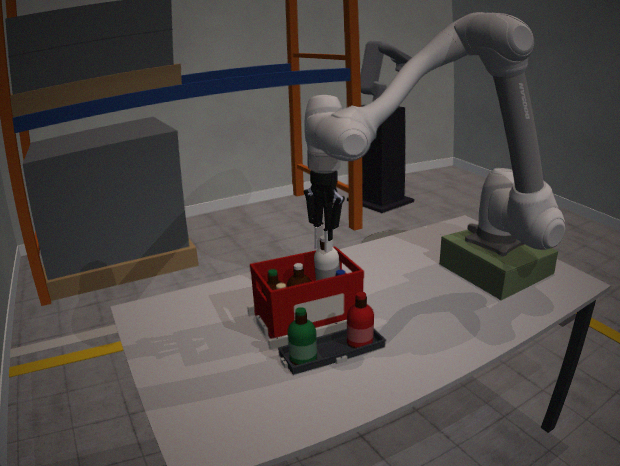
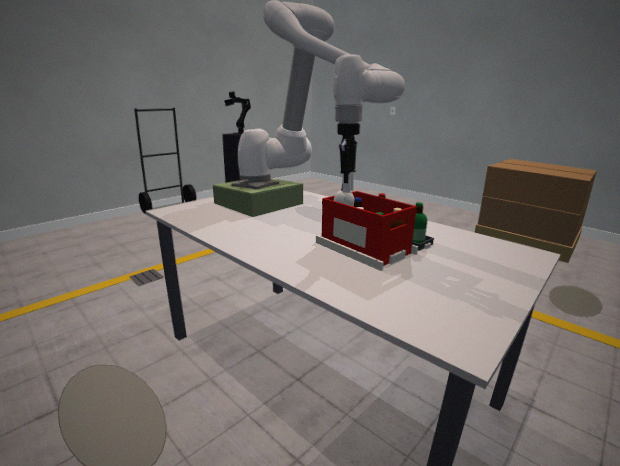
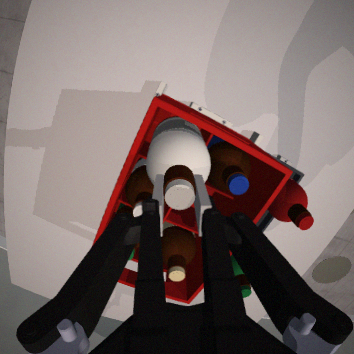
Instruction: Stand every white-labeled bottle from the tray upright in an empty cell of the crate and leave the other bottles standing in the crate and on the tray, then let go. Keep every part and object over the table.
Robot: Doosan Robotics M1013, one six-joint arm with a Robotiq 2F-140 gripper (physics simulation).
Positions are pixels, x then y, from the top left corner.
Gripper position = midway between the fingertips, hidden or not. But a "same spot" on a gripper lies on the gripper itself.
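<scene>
You can see the gripper in image 3 (178, 186), and the gripper is there in image 1 and image 2 as well. On the gripper, (image 1: 307, 206) and (image 2: 347, 158) are the same spot.
</scene>
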